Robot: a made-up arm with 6 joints. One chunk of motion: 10 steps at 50 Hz.
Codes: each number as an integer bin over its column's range. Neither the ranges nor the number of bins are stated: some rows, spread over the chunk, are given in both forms.
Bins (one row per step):
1: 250 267 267 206 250 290
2: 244 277 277 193 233 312
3: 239 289 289 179 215 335
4: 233 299 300 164 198 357
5: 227 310 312 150 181 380
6: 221 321 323 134 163 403
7: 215 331 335 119 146 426
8: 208 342 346 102 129 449
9: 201 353 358 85 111 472
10: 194 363 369 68 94 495
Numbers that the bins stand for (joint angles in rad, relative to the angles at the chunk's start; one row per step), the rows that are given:
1: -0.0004 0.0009 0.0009 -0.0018 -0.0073 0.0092
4: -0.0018 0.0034 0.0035 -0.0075 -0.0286 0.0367
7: -0.0032 0.0059 0.0062 -0.0137 -0.0500 0.0651
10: -0.0048 0.0084 0.0089 -0.0207 -0.0714 0.0934
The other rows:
2: -0.0009 0.0017 0.0017 -0.0036 -0.0142 0.0182
3: -0.0013 0.0026 0.0026 -0.0055 -0.0216 0.0277
5: -0.0022 0.0043 0.0044 -0.0095 -0.0356 0.0462
6: -0.0027 0.0051 0.0053 -0.0116 -0.0430 0.0556
8: -0.0037 0.0068 0.0071 -0.0160 -0.0570 0.0745
9: -0.0043 0.0076 0.0080 -0.0184 -0.0644 0.0840

